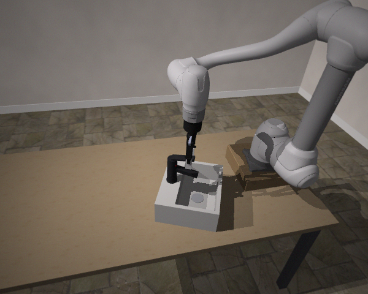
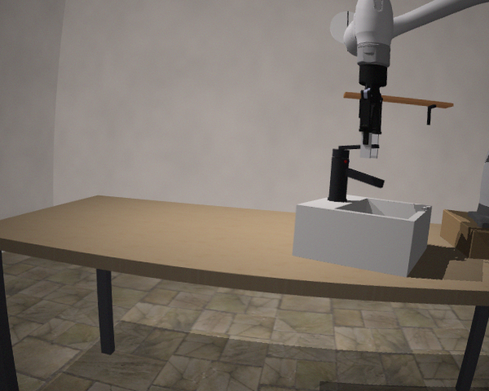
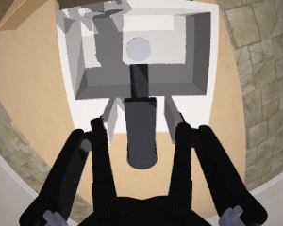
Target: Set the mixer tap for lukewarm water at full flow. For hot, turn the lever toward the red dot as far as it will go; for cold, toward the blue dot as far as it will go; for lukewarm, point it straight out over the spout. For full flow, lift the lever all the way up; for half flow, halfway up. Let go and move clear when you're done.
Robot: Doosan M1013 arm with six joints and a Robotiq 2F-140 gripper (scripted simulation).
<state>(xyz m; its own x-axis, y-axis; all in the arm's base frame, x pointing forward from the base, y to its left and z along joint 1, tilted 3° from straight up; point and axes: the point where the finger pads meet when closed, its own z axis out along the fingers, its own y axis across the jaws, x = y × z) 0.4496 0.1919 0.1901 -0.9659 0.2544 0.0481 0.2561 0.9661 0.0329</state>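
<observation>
My hand is 30 mm short of the lever and 10 mm to the left of it. From my hand the other things lie so: white sink basin 240 mm below, 40 mm behind, 10 mm to the left; then black mixer tap 50 mm below, 50 mm ahead, 10 mm to the right.
</observation>
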